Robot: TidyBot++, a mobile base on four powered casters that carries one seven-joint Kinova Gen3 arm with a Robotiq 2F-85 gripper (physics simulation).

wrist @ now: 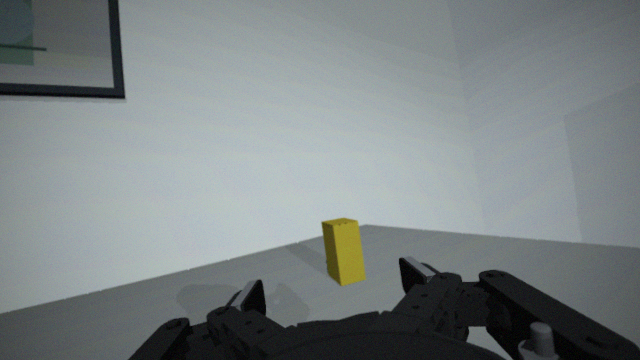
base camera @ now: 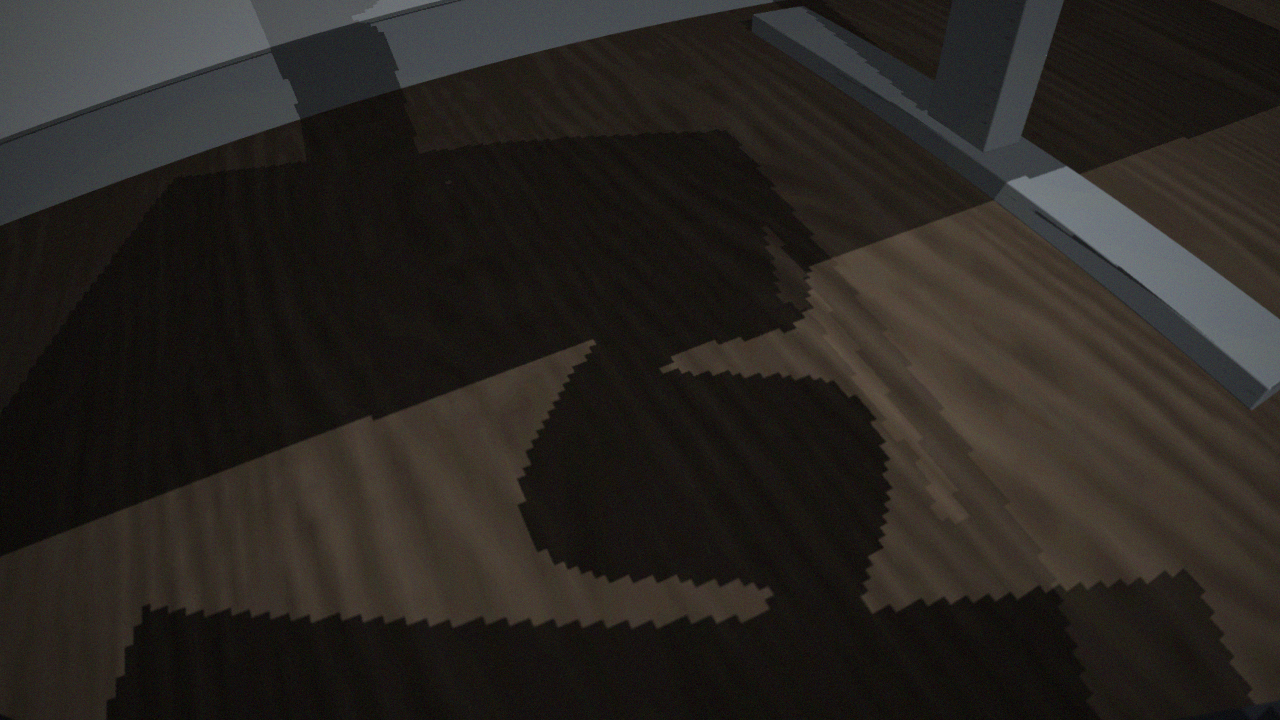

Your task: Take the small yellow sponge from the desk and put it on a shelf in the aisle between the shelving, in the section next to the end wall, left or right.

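Places are measured from the arm's base along level axes (x ahead, y left, z up), in millimetres.
Where they show: gripper, between the fingertips: (wrist: 332,284).
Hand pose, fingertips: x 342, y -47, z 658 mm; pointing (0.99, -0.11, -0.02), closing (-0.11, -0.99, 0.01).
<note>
Things, the pixels of their top centre, and the offset from my fingertips. "pt": a spot on its surface instead. Level surfaces: height alone.
- small yellow sponge, centre of its top: (wrist: 338,221) dx +280, dy -60, dz -5 mm
- grey desk top, height of its surface: dz -105 mm
- grey desk leg, a spot on its surface: (base camera: 993,80) pt dx +315, dy -259, dz -962 mm
- wood floor, height of its surface: dz -1055 mm
The small yellow sponge (wrist: 345,252) stands upright on the grey desk top (wrist: 425,255) in the wrist view, a little right of the middle and near the desk's far corner. My gripper (wrist: 332,284) is open and has nothing between its fingers. The sponge stands beyond the fingertips, between them as seen from the wrist but closer to the right one, and apart from both. In the base camera view the sponge and the gripper do not show. The shelving does not show in either view.
In the wrist view a pale wall (wrist: 250,165) rises behind the desk, with a dark-framed picture (wrist: 118,50) at upper left. In the base camera view a grey desk leg (base camera: 993,80) stands on a long foot (base camera: 1154,259) at the right. Dark shadows lie on the wood floor (base camera: 402,501).
</note>
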